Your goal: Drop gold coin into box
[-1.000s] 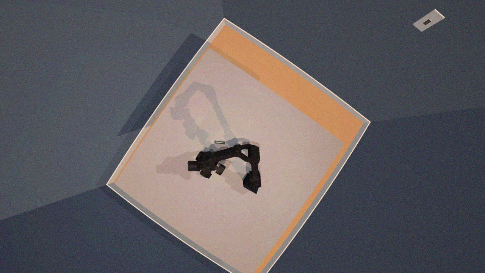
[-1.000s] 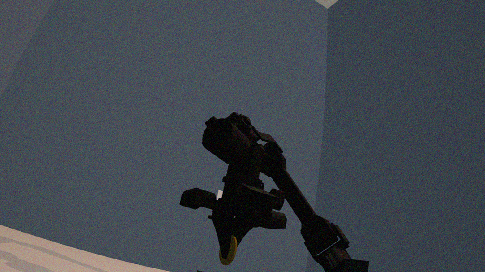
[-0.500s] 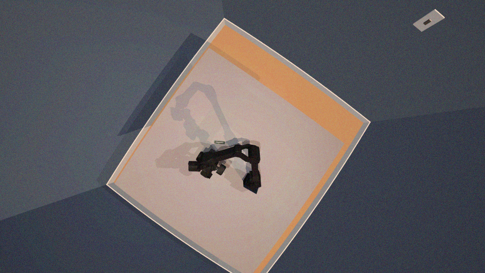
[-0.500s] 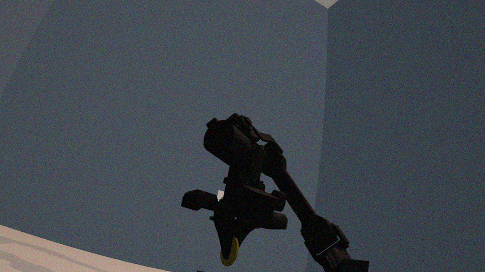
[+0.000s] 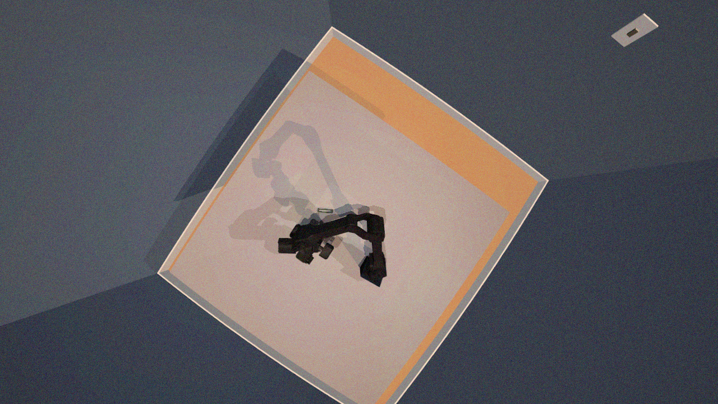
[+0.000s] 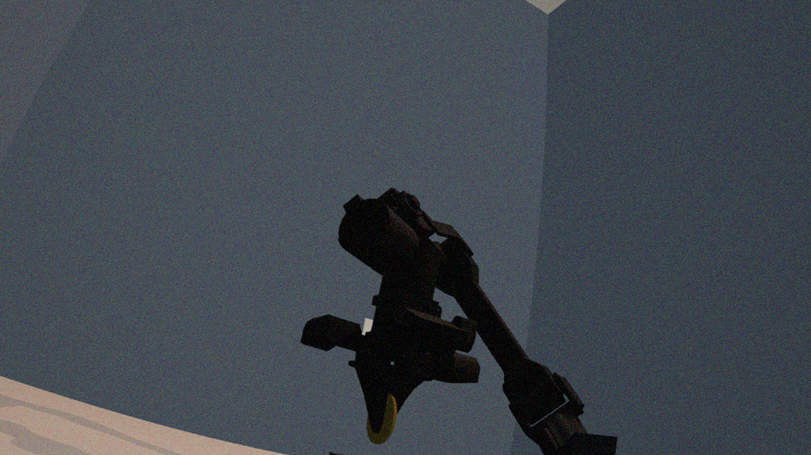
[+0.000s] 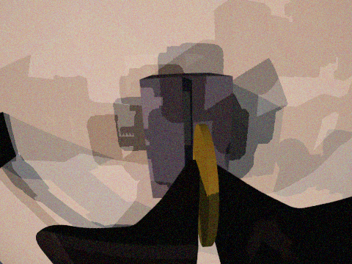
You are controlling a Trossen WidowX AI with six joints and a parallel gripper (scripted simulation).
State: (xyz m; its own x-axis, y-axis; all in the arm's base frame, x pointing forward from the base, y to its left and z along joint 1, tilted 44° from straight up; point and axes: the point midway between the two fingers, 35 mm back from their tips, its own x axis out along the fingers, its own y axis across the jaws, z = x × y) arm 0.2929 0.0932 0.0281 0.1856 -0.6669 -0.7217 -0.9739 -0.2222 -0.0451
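Now: the coin 20 mm above my gripper tip.
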